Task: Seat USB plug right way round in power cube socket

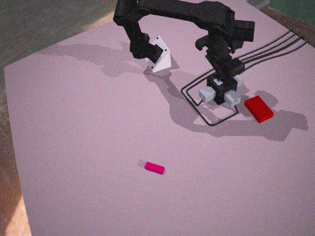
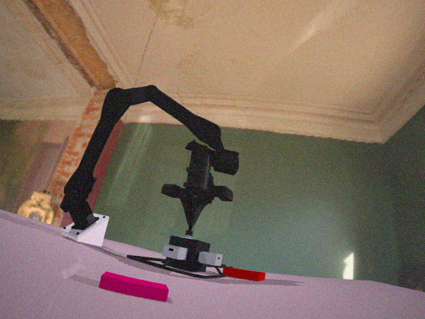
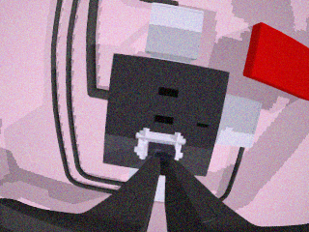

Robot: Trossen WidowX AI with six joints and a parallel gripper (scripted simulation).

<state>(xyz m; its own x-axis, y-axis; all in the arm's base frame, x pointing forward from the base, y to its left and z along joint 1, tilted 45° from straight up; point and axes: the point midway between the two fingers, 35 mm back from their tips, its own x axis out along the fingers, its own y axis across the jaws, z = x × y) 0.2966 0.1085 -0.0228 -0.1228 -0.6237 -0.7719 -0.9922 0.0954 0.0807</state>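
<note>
Now: the USB plug 20 mm below my gripper tip. Also, from my gripper tip: magenta block: 330 mm to the right, 140 mm ahead, 110 mm below; red block: 130 mm ahead, 100 mm below, 80 mm to the left.
</note>
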